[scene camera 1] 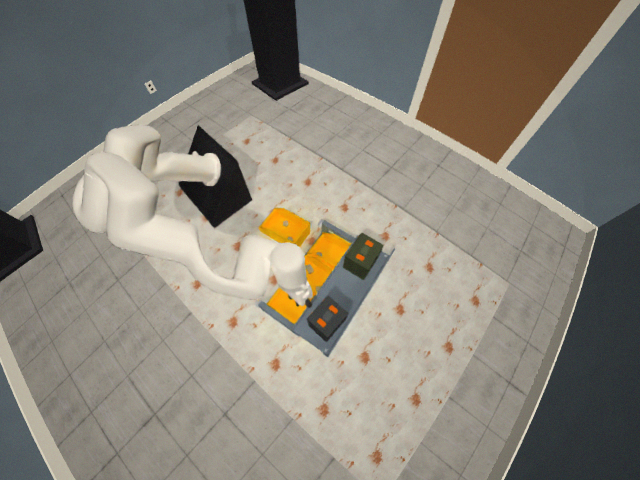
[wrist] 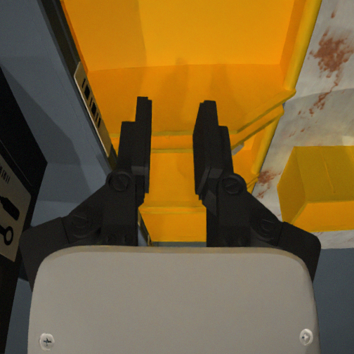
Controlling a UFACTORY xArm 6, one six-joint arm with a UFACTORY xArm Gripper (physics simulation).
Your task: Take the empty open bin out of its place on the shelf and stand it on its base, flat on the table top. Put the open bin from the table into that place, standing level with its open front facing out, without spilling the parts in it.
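Pixels of known places: arm's base, origin of the base link: (scene camera 1: 210, 169).
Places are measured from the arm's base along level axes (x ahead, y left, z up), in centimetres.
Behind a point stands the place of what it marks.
Note:
The empty open yellow bin (scene camera 1: 284, 305) {x 55.2, y -10.1, z -15.6 cm} (wrist: 175, 40) is at the near left end of the blue-grey shelf (scene camera 1: 348, 289) {x 67.2, y 7.7, z -6.3 cm} (wrist: 30, 90). Two more yellow bins stand in the row beyond it; the middle bin (scene camera 1: 311, 268) {x 51.7, y 5.5, z -14.1 cm} has a grey part at its front. The open bin on the table (scene camera 1: 272, 221) {x 25.5, y 7.6, z -16.2 cm} (wrist: 325, 215) stands beside the shelf, with small grey spots showing in the scene view. My gripper (scene camera 1: 300, 301) {x 58.7, y -6.4, z -6.5 cm} (wrist: 173, 115) is partly open, with a gap between the fingers and nothing held. In the wrist view its fingertips appear over the empty bin; whether they touch it is hidden.
A dark case (scene camera 1: 326, 319) {x 70.8, y -5.4, z 5.9 cm} (wrist: 25, 150) with orange latches stands on the shelf top close to the gripper. A green case (scene camera 1: 361, 258) {x 64.5, y 14.5, z 3.3 cm} stands at the shelf's far end. A black block (scene camera 1: 224, 198) {x 11.3, y -2.5, z -5.1 cm} stands near the arm, behind the table bin.

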